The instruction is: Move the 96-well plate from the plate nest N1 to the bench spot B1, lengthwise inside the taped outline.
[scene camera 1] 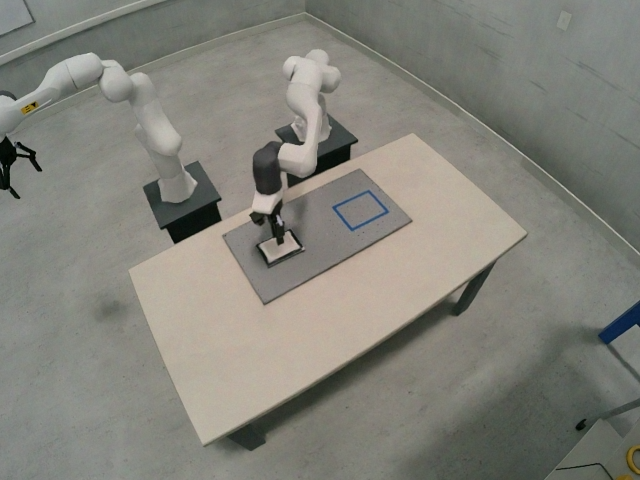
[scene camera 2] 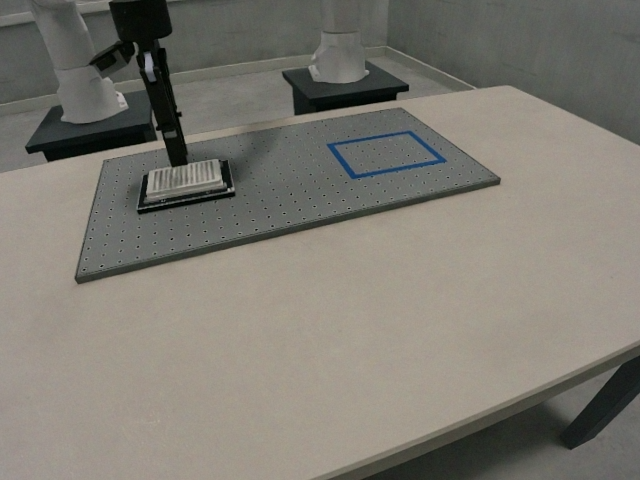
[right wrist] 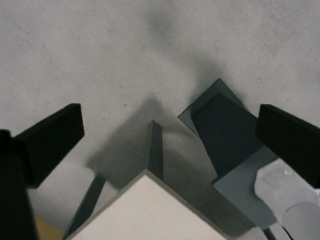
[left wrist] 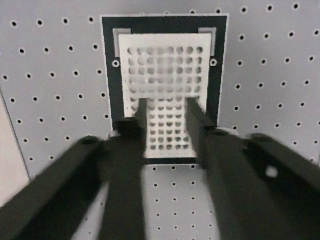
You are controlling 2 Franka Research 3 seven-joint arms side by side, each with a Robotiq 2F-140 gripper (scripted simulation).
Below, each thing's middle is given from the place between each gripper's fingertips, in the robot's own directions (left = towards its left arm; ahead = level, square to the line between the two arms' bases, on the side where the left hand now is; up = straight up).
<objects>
I see the white 96-well plate (scene camera 2: 163, 183) 70 mm below my left hand. The rest, counted from my left hand: black plate nest (scene camera 2: 225, 171): 80 mm below.
The white 96-well plate lies 81 cm to the left of my right hand, 53 cm ahead of it and 38 cm below it. Round my right hand: black plate nest: 81 cm to the left, 53 cm ahead, 39 cm below.
</objects>
